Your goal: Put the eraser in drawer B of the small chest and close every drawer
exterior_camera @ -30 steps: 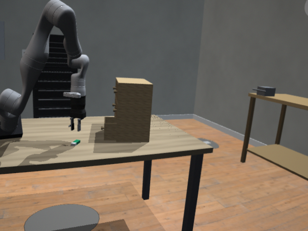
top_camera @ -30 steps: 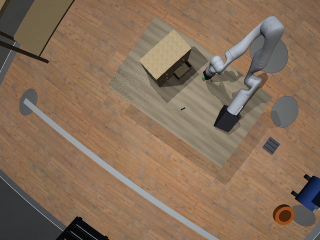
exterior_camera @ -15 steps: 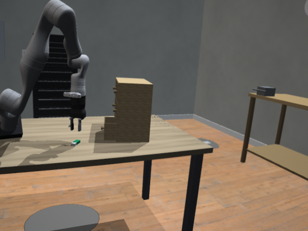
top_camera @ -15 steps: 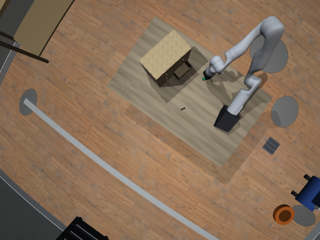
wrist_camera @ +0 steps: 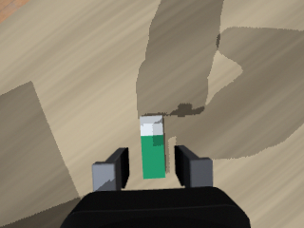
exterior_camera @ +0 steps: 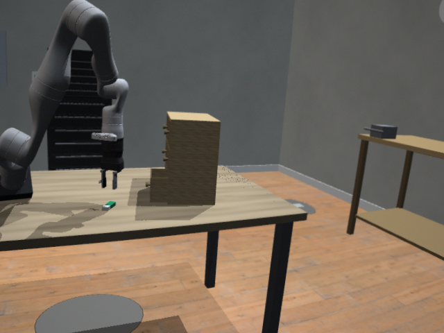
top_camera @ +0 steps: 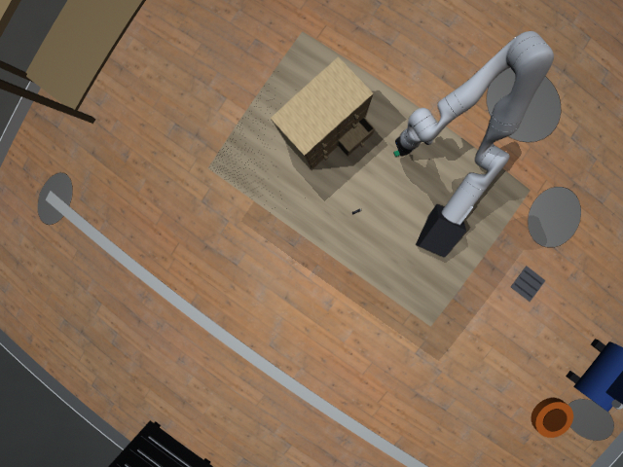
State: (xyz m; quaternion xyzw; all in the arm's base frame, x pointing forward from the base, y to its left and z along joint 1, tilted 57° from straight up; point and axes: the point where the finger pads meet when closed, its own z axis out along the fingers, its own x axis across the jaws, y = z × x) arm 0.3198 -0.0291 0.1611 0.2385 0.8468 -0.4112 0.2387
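Right now the eraser is 1 cm behind my hand, 1 cm to the right of it and 8 cm below it. Round my hand: drawer 25 cm ahead, 5 cm to the left, 6 cm below; dark object 3 cm ahead, 34 cm to the left, 9 cm below.
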